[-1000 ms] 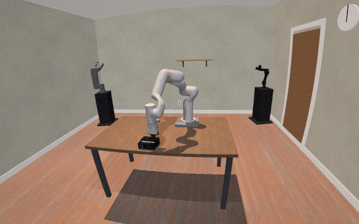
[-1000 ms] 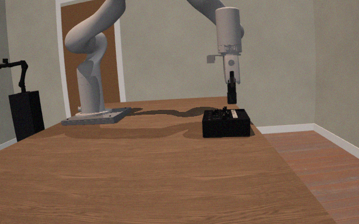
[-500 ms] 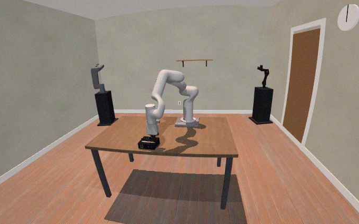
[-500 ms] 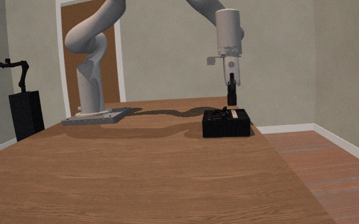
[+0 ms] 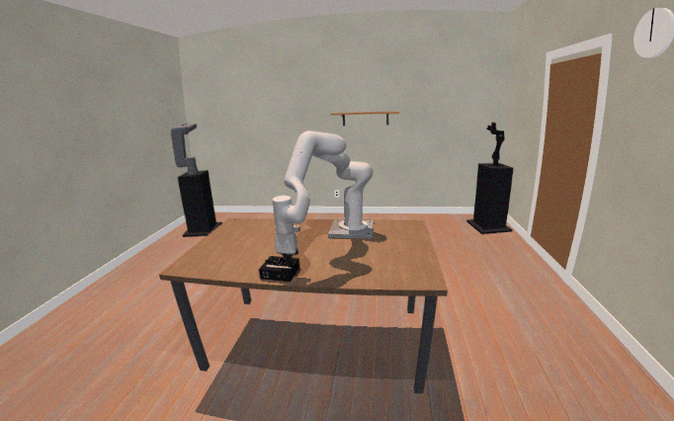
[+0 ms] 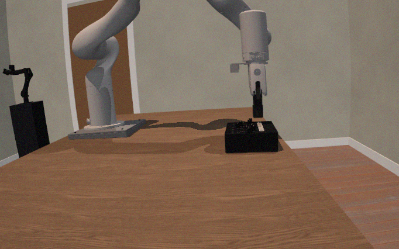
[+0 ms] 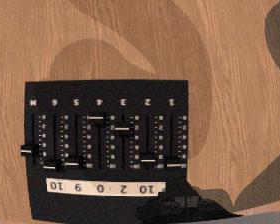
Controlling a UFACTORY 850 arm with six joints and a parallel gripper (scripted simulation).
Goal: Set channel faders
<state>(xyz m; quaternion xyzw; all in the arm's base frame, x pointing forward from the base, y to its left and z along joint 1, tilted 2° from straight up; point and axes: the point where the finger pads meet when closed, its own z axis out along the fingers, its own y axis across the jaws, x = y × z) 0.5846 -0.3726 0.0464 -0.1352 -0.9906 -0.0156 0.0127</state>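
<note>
Right now my hand is 12 cm to the left of the master fader, 7 cm past it and 3 cm above it.
</note>
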